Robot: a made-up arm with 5 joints.
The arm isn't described. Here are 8 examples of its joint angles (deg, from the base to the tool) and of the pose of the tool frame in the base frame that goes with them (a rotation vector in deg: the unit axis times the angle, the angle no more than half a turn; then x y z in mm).
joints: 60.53 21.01 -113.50 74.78 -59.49
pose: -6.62 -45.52 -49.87 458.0 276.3 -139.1
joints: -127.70 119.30 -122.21 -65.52 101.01
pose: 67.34 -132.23 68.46 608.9 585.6 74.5
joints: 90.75 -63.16 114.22 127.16 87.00
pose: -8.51 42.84 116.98 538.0 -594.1 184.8
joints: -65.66 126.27 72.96 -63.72 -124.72
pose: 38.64 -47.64 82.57 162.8 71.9 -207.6
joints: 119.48 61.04 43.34 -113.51 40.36
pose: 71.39 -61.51 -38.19 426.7 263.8 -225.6
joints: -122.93 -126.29 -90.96 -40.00 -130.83
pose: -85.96 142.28 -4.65 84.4 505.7 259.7
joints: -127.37 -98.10 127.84 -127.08 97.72
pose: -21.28 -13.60 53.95 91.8 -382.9 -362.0
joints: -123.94 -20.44 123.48 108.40 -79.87
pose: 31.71 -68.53 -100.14 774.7 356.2 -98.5
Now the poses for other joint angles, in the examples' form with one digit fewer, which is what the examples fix.
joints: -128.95 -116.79 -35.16 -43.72 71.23
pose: 18.0 -45.8 -140.7 480 269 -244
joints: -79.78 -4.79 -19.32 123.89 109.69
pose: 82.7 -12.3 144.5 409 246 -595
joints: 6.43 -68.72 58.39 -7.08 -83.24
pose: 125.8 85.0 42.6 138 -298 409
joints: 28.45 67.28 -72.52 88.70 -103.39
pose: -11.2 -75.3 -74.3 847 73 -151
